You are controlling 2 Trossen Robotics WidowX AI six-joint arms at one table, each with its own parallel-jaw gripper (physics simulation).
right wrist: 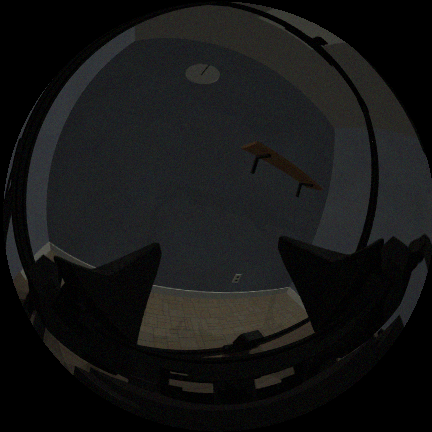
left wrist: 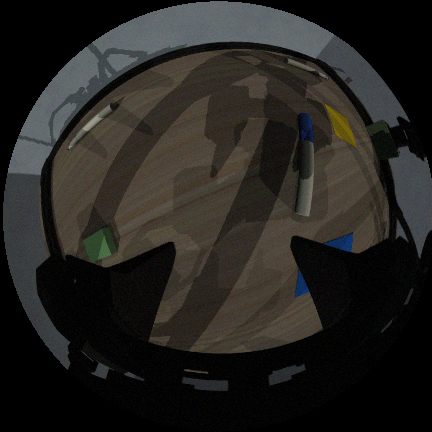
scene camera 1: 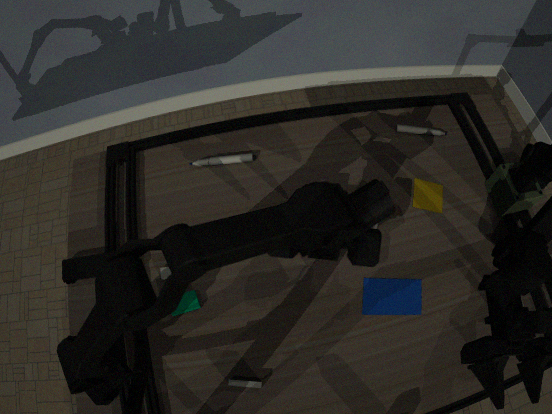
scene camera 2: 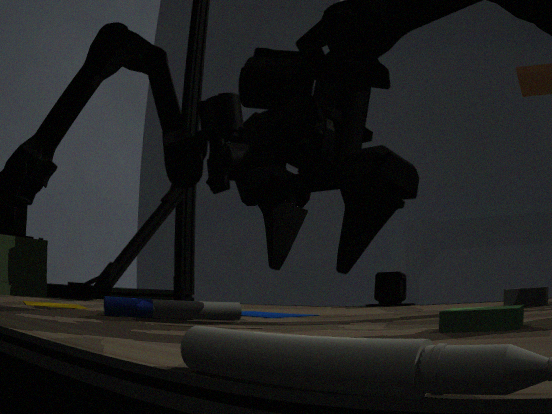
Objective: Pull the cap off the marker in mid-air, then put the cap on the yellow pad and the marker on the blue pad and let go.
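Seen in the pictures: left gripper, fingertip midpoint: (left wrist: 234,245) (scene camera 2: 305,271); right gripper, fingertip midpoint: (right wrist: 219,246) (scene camera 1: 518,406); left arm's base, link origin: (scene camera 1: 95,370); right arm's base, link origin: (scene camera 1: 522,180) (scene camera 2: 9,238).
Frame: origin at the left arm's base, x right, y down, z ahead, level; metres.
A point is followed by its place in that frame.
Note:
The marker (scene camera 2: 220,311) @(x 0.201, y 0.045, z 0.555 m) (left wrist: 304,195) @(x 0.205, y 0.037, z 0.554 m) lies on the table with its blue cap (scene camera 2: 127,306) @(x 0.170, y 0.043, z 0.644 m) (left wrist: 305,127) @(x 0.176, y 0.037, z 0.639 m) on; my left arm covers most of it in scene camera 1. The yellow pad (scene camera 1: 428,195) @(x 0.256, y 0.053, z 0.755 m) (scene camera 2: 55,304) @(x 0.264, y 0.053, z 0.755 m) (left wrist: 341,126) @(x 0.255, y 0.053, z 0.748 m) lies near the cap end. The blue pad (scene camera 1: 392,296) @(x 0.318, y 0.053, z 0.507 m) (scene camera 2: 277,314) @(x 0.311, y 0.053, z 0.487 m) (left wrist: 342,243) @(x 0.329, y 0.053, z 0.547 m) lies past the other end, partly behind a finger in the left wrist view. My left gripper (scene camera 2: 309,270) @(x 0.155, y 0.005, z 0.478 m) (left wrist: 234,245) @(x 0.155, y 0.005, z 0.478 m) is open and empty, above the table, with the marker ahead and to one side. My right gripper (scene camera 1: 517,404) @(x 0.566, y -0.187, z 0.404 m) (right wrist: 219,246) @(x 0.566, y -0.187, z 0.404 m) is open and empty, away from both pads.
White pens (scene camera 1: 227,160) @(x -0.137, y 0.038, z 0.516 m) (scene camera 1: 420,130) @(x 0.149, y 0.037, z 0.895 m) (left wrist: 92,126) @(x -0.132, y 0.048, z 0.518 m) (left wrist: 306,68) @(x 0.145, y 0.043, z 0.888 m) lie toward the far edge in scene camera 1. A teal block (scene camera 1: 187,303) @(x 0.025, y 0.039, z 0.234 m) is beside my left arm. A light green block (scene camera 2: 481,319) @(x -0.004, y 0.045, z 0.380 m) (left wrist: 101,244) @(x 0.024, y 0.039, z 0.384 m) and a grey block (scene camera 1: 245,384) @(x 0.214, y 0.032, z 0.192 m) also lie on the table.

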